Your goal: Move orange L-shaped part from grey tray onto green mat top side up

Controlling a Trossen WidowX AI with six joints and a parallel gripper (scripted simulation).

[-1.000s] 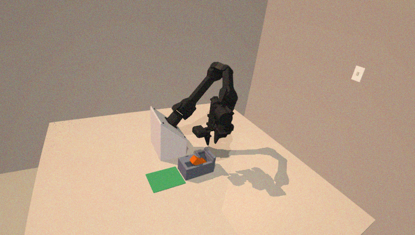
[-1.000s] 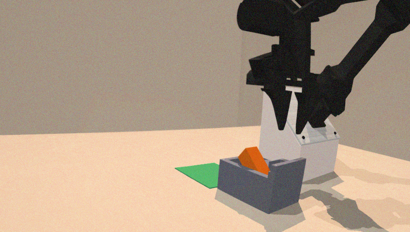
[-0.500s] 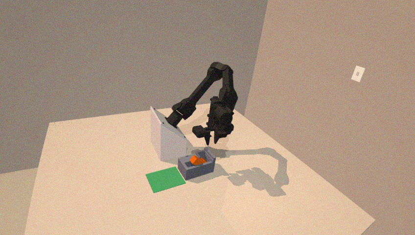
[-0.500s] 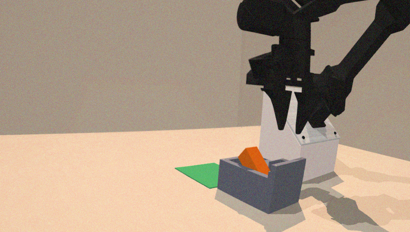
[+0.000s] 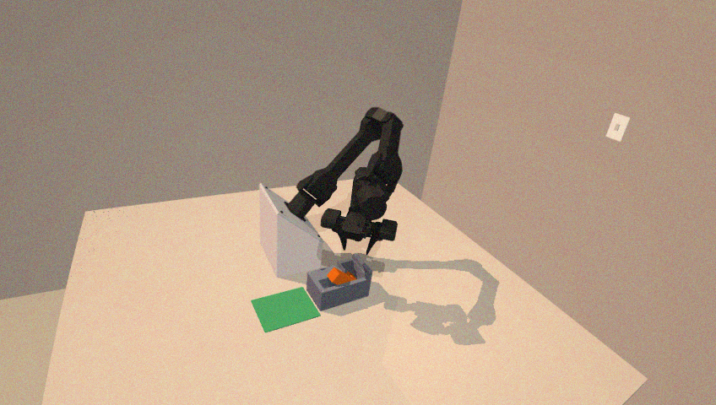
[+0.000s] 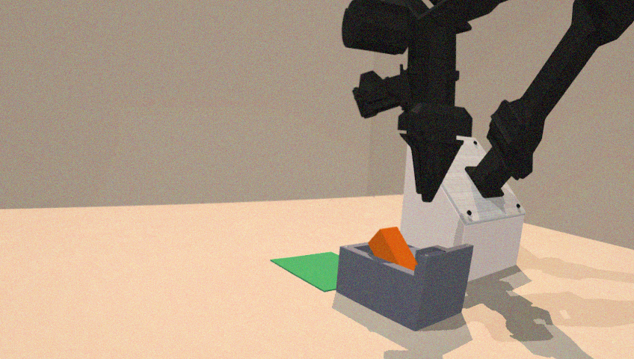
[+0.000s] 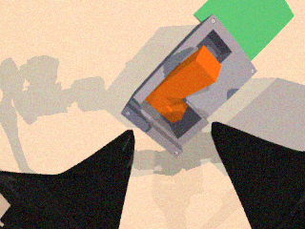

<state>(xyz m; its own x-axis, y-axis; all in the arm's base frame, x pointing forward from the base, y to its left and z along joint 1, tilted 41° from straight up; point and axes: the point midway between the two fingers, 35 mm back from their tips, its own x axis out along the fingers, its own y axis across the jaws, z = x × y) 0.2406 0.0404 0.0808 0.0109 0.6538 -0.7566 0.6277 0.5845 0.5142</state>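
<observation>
The orange L-shaped part lies 10 cm below my gripper tip, 1 cm to the right of it and 1 cm behind it. Also, from my gripper tip: green mat: 19 cm to the right, 16 cm below, 1 cm behind.
</observation>
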